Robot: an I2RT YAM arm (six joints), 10 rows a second.
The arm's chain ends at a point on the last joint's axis. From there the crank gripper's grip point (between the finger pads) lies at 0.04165 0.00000 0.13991 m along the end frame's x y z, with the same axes.
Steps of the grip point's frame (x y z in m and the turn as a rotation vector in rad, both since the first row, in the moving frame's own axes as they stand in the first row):
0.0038, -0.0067, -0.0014, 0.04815, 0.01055, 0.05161
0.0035, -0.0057, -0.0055, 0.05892, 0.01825, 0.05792
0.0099, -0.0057, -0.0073, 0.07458, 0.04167, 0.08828
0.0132, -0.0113, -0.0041, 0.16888, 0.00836, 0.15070
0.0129, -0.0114, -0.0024, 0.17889, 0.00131, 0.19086
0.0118, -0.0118, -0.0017, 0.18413, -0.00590, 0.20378
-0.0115, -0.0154, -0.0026, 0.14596, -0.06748, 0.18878
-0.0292, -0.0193, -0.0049, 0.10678, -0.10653, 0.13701
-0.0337, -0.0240, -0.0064, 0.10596, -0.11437, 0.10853
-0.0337, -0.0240, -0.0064, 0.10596, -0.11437, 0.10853
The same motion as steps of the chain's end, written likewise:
0.0022, -0.0022, -0.0008, 0.04815, 0.01055, 0.05161
0.0008, 0.0000, -0.0045, 0.05892, 0.01825, 0.05792
0.0038, 0.0007, -0.0052, 0.07458, 0.04167, 0.08828
0.0107, 0.0058, -0.0023, 0.16888, 0.00836, 0.15070
0.0111, 0.0055, -0.0008, 0.17889, 0.00131, 0.19086
0.0109, 0.0054, -0.0004, 0.18413, -0.00590, 0.20378
-0.0032, -0.0019, -0.0042, 0.14596, -0.06748, 0.18878
-0.0148, -0.0089, -0.0080, 0.10678, -0.10653, 0.13701
-0.0181, -0.0126, -0.0097, 0.10596, -0.11437, 0.10853
-0.0181, -0.0126, -0.0097, 0.10596, -0.11437, 0.10853

